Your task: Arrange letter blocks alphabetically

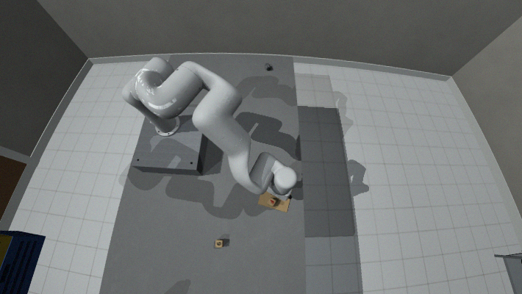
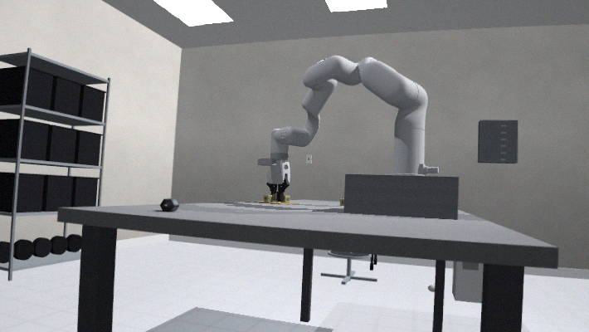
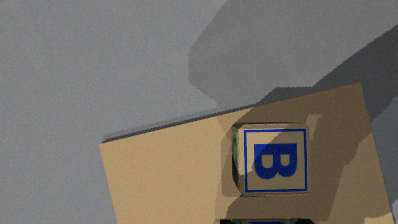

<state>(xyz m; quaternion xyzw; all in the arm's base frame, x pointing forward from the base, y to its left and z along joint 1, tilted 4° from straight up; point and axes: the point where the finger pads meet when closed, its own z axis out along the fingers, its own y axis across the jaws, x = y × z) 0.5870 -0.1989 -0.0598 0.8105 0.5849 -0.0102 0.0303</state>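
The tan mat lies 3 cm below my hand. Also, from my hand: black faceted object 19 cm behind, 81 cm to the left, 2 cm below.
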